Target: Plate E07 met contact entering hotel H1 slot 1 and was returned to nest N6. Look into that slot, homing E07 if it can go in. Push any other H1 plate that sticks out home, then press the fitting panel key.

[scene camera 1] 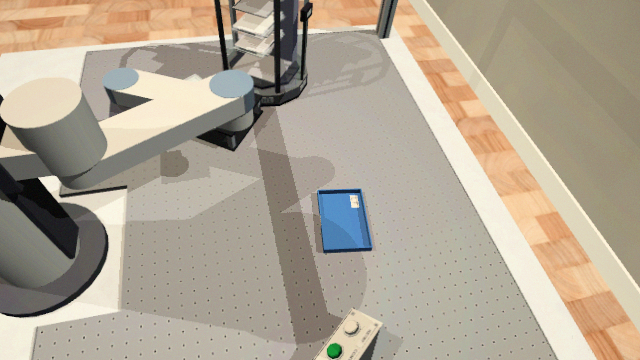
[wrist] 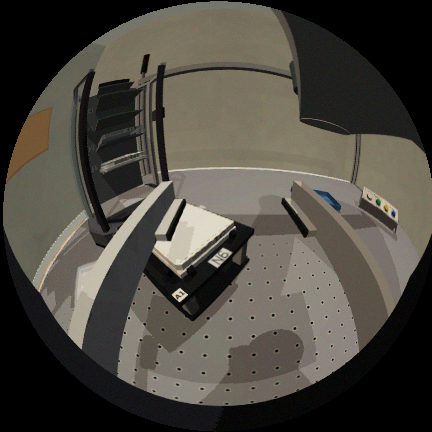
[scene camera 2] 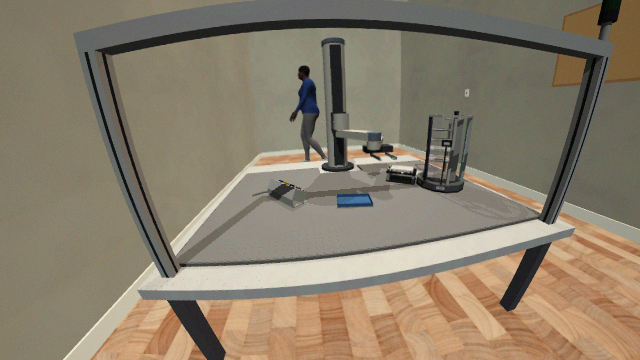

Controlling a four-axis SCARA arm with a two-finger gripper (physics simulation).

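Seen in the pictures: gripper, fingertip midpoint: (wrist: 234,190) (scene camera 2: 388,158); arm's base, link origin: (scene camera 1: 45,257) (scene camera 2: 337,167).
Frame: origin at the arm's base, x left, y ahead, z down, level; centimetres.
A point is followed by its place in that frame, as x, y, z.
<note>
The white plate (scene camera 2: 401,168) @(29.9, 42.6, -8.7) (wrist: 205,225) @(26.6, 40.1, -8.7) lies on black nest N6 (scene camera 1: 217,138) @(25.8, 37.7, -1.8) (scene camera 2: 401,178) @(31.6, 40.5, -1.8) (wrist: 235,250) @(23.4, 37.9, -7.1); its E07 mark is not readable. My gripper (scene camera 2: 384,156) @(23.7, 37.8, -13.7) (wrist: 234,190) @(23.7, 37.8, -13.7) is open with nothing between its fingers; its left finger overlaps the plate in the wrist view, and scene camera 2 shows it above and left of the nest. Hotel H1 (scene camera 1: 277,55) @(36.6, 55.4, -17.6) (scene camera 2: 429,150) @(37.0, 56.6, -21.5) (wrist: 163,125) @(36.4, 55.4, -21.3) stands beside the nest with several levels; plates show on some, but slot numbers and small protrusions are unclear. The key panel (scene camera 1: 367,332) @(-30.5, 59.0, -9.1) (scene camera 2: 286,192) @(-34.4, 58.7, -6.9) (wrist: 379,214) @(-32.9, 50.2, -4.1) shows white, green, yellow and blue keys in the wrist view.
A blue tray (scene camera 1: 344,225) @(-5.3, 63.1, -1.5) (scene camera 2: 354,200) @(-3.7, 62.5, -1.5) (wrist: 327,199) @(-10.2, 63.5, -1.5) lies between the panel and the hotel. A translucent sheet (wrist: 85,277) @(47.3, 32.4, -2.6) lies partly behind the left finger. A person (scene camera 2: 308,100) is behind the table. Frame posts (scene camera 2: 580,140) @(66.1, 100.4, -32.4) stand at the table corners.
</note>
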